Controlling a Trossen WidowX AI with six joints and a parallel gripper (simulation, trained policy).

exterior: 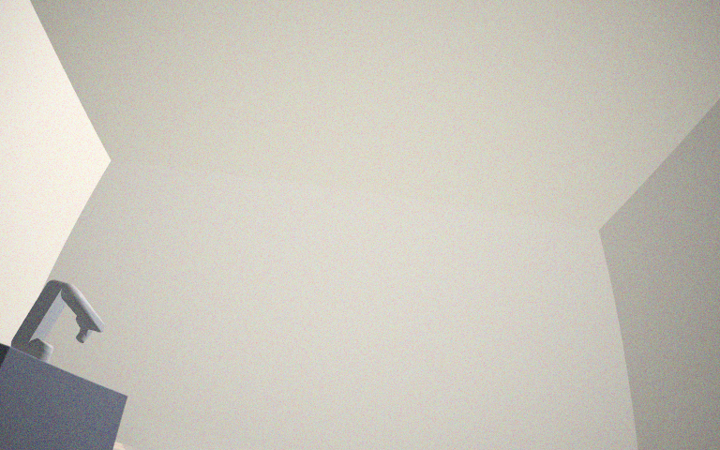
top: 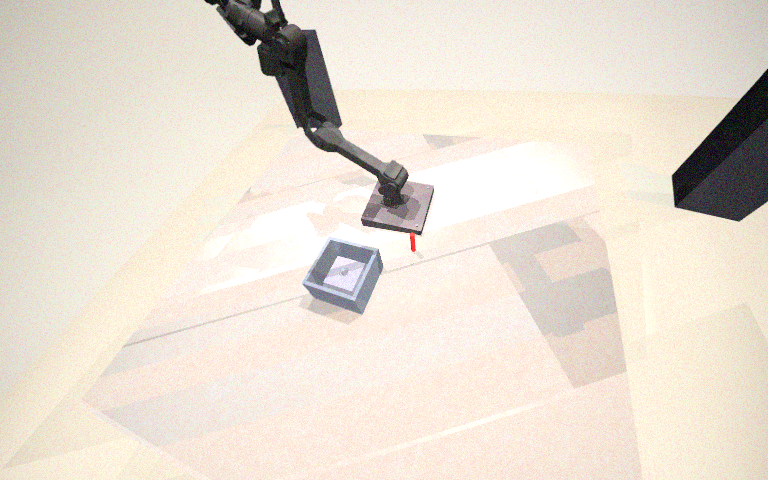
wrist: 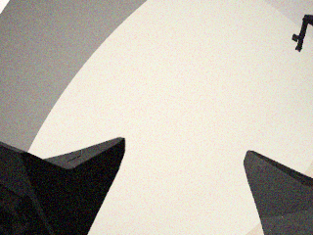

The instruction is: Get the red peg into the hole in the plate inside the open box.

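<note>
Now: the red peg 130 mm ahead of my gripper tip, 580 mm to the left of it and 560 mm below it. From my gripper tip the other things lie so: grey-blue box: 310 mm ahead, 450 mm to the left, 580 mm below.
</note>
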